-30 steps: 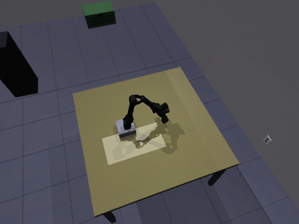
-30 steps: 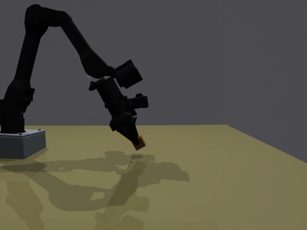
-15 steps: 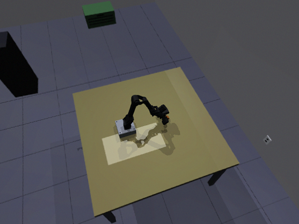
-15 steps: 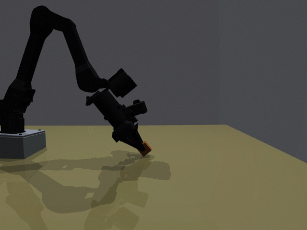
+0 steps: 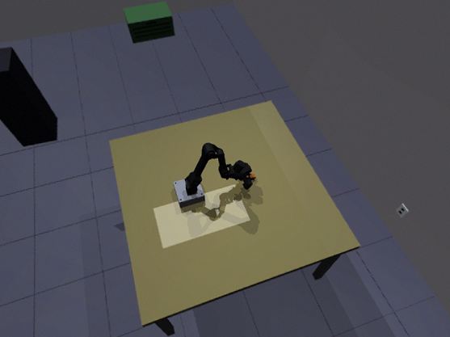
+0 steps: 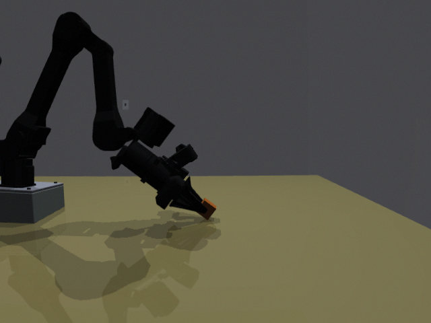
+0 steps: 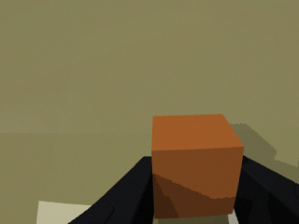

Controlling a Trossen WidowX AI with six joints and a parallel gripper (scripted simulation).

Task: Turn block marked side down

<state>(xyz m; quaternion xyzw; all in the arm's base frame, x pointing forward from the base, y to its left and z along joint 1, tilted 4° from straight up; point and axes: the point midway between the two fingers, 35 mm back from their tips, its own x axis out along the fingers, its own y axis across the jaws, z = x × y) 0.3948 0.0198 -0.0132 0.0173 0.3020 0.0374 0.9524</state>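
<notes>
My gripper tip is now 1 cm past the block.
</notes>
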